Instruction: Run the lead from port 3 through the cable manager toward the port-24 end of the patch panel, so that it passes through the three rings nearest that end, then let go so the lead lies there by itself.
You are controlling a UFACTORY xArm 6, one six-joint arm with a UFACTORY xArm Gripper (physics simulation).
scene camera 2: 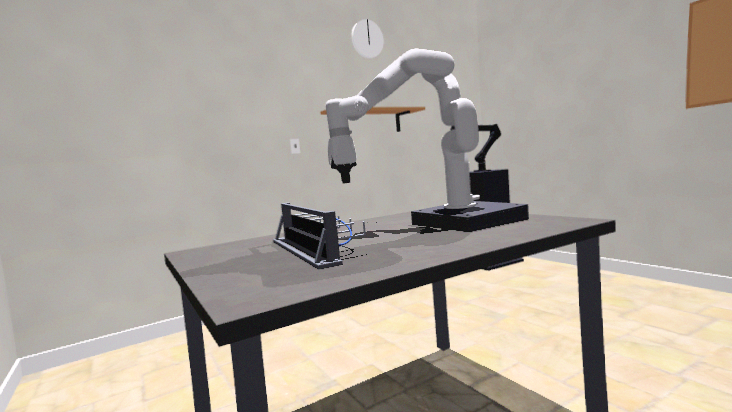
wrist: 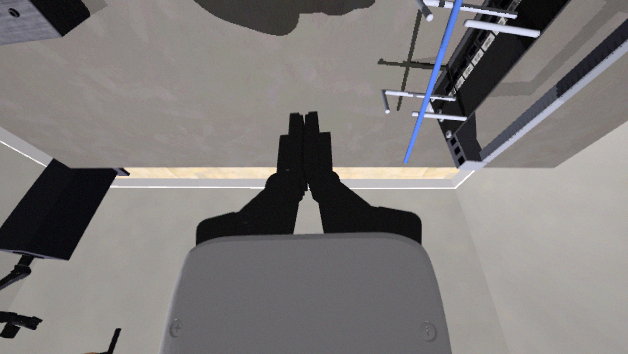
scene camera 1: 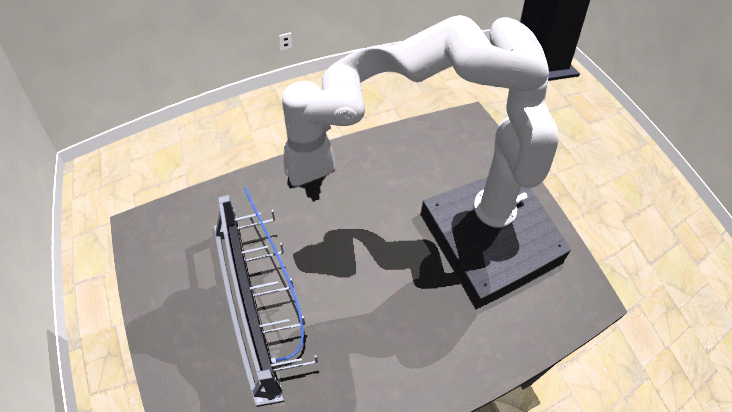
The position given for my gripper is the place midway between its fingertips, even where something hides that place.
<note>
In view: my gripper (scene camera 1: pixel 313 196).
My gripper is seen too in scene camera 2 (scene camera 2: pixel 346 183) and in the wrist view (wrist: pixel 306 128).
</note>
